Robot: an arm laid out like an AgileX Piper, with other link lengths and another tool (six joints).
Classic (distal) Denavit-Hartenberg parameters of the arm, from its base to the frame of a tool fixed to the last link. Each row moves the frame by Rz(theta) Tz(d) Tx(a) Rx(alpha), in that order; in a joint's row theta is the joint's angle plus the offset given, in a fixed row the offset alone. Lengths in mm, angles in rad.
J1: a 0  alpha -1.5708  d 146.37  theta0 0
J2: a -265.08  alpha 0  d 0  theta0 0.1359
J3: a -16.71  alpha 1.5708  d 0  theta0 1.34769
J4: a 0  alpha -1.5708  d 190.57  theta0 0
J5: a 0  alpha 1.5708  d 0  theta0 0
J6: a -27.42  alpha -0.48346  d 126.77  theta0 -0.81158
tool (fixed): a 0  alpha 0  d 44.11  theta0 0
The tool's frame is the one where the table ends.
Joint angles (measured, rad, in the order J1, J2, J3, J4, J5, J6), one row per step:
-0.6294 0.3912 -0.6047 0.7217 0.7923 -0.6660
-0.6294 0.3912 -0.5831 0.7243 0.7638 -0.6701
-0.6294 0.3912 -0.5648 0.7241 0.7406 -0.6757
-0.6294 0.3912 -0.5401 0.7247 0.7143 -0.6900
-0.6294 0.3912 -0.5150 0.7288 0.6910 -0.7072
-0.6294 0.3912 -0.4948 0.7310 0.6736 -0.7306
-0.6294 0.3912 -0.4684 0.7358 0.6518 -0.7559
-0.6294 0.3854 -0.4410 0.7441 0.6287 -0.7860
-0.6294 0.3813 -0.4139 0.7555 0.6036 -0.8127
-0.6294 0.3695 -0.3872 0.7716 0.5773 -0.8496
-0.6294 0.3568 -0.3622 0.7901 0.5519 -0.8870
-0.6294 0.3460 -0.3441 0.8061 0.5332 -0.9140
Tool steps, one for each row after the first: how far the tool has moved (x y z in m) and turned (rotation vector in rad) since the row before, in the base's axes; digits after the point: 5 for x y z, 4 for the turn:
0.00163 -0.00340 -0.00316 0.0026 -0.0040 -0.0161
0.00118 -0.00294 -0.00316 -0.0016 -0.0008 -0.0132
0.00124 -0.00324 -0.00505 -0.0066 0.0032 -0.0125
0.00105 -0.00259 -0.00535 -0.0057 0.0045 -0.0090
0.00059 -0.00191 -0.00493 -0.0141 0.0070 -0.0038
0.00071 -0.00225 -0.00628 -0.0117 0.0083 -0.0057
0.00005 -0.00170 -0.00586 -0.0168 0.0029 -0.0047
0.00031 -0.00194 -0.00540 -0.0112 0.0009 -0.0071
-0.00047 -0.00130 -0.00446 -0.0222 -0.0065 -0.0050
-0.00056 -0.00113 -0.00383 -0.0219 -0.0086 -0.0049
-0.00051 -0.00072 -0.00242 -0.0147 -0.0087 -0.0043

